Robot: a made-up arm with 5 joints.
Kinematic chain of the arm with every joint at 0, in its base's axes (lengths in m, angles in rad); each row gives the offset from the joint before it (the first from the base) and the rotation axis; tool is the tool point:
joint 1: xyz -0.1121 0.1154 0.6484 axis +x
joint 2: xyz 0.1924 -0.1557 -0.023 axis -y
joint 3: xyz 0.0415 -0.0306 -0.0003 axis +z
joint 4: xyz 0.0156 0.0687 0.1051 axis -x
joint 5: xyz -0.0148 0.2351 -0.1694 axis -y
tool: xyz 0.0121 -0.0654 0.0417
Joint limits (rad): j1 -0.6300..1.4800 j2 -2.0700..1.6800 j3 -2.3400..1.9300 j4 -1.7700..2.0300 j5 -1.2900..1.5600
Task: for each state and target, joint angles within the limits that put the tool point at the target. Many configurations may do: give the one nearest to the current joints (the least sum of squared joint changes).
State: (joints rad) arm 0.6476 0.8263 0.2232 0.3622 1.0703
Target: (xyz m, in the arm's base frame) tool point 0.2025 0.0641 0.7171
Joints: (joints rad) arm 0.7434 1.0071 -0.6479 0.0931 0.9402
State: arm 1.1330 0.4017 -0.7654 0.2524 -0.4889
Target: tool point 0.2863 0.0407 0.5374
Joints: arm 1.0292 0.6438 -1.0026 0.5186 -0.5047
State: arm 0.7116 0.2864 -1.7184 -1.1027 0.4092
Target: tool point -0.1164 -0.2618 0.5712
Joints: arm 0.9532 1.2767 -2.0753 -1.5444 0.3327
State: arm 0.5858 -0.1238 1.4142 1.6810 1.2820
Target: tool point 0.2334 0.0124 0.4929
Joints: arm 0.6823 -0.0413 1.9300 1.8117 1.1346
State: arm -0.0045 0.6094 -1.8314 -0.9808 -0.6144
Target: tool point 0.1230 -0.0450 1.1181
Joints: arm -0.6300 0.6078 -2.3254 -1.3265 -1.2900
